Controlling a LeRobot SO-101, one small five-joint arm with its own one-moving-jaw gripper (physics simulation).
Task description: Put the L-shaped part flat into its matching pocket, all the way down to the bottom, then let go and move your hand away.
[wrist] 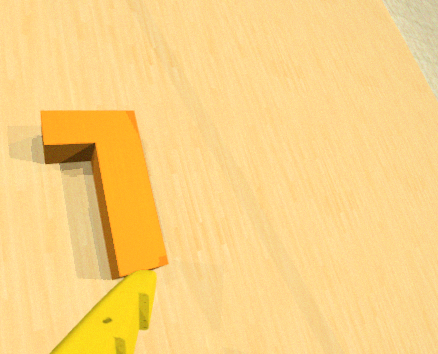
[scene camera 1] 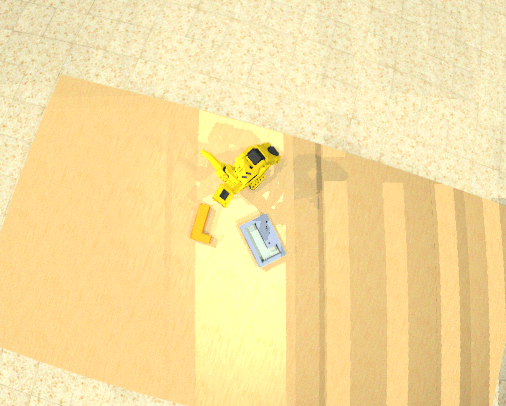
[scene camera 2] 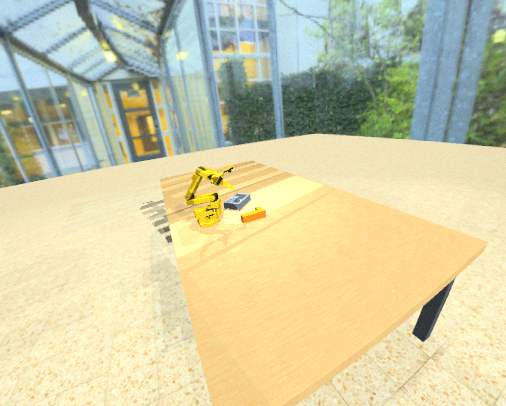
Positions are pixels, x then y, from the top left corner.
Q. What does the orange L-shaped part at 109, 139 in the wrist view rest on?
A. The table.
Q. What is my gripper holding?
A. Nothing.
